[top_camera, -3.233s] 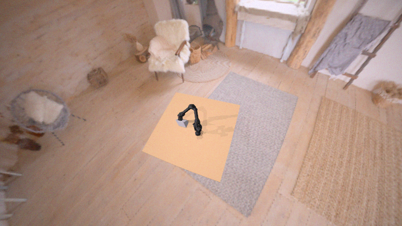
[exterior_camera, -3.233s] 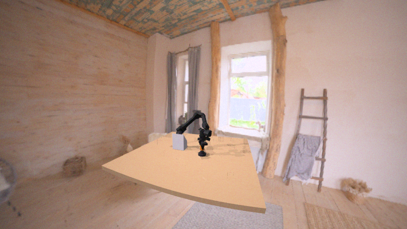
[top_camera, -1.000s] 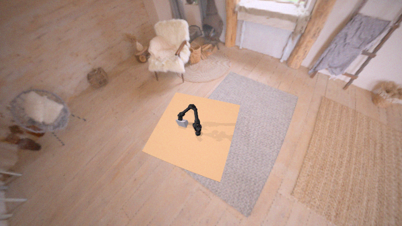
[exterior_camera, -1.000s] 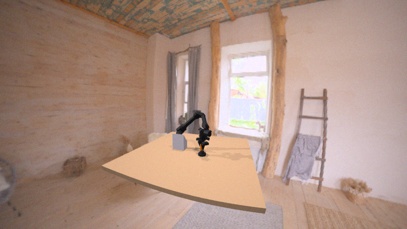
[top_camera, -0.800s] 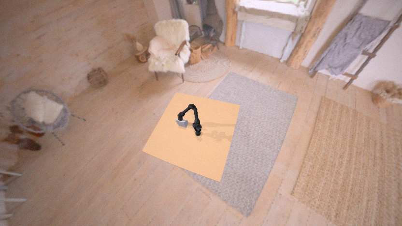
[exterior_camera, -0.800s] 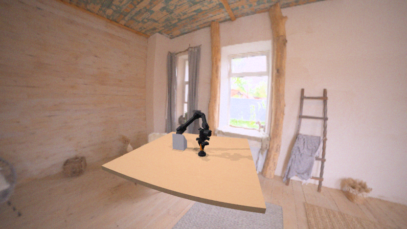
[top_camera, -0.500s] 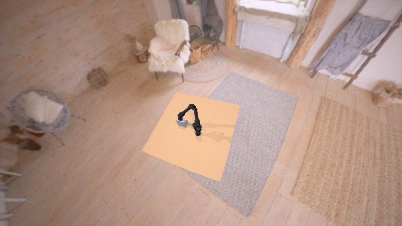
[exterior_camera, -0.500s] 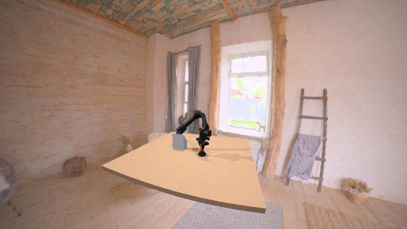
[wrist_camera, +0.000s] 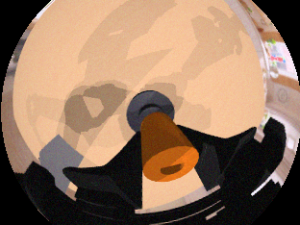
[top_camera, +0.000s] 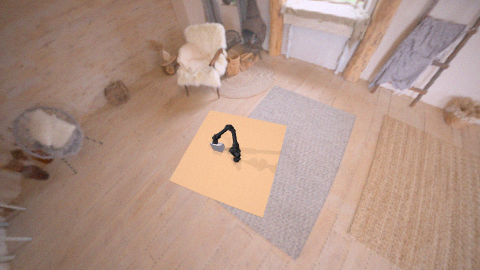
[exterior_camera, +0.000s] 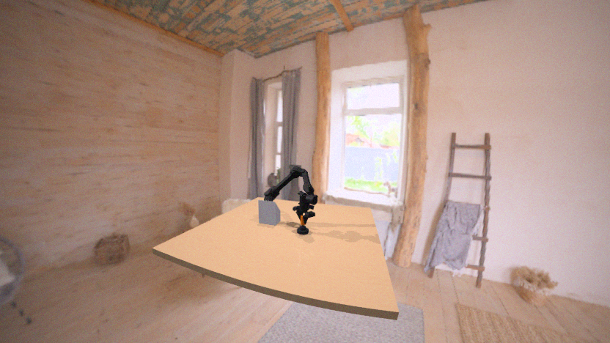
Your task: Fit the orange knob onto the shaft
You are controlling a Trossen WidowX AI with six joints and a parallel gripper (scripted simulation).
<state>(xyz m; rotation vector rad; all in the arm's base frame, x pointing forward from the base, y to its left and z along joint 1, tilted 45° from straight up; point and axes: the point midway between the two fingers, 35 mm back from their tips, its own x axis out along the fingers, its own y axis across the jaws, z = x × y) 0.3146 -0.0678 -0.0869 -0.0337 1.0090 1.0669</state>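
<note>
My gripper tip is now 20 mm below the orange knob. The rest, counted from my gripper tip: dark round pedestal 40 mm below.
</note>
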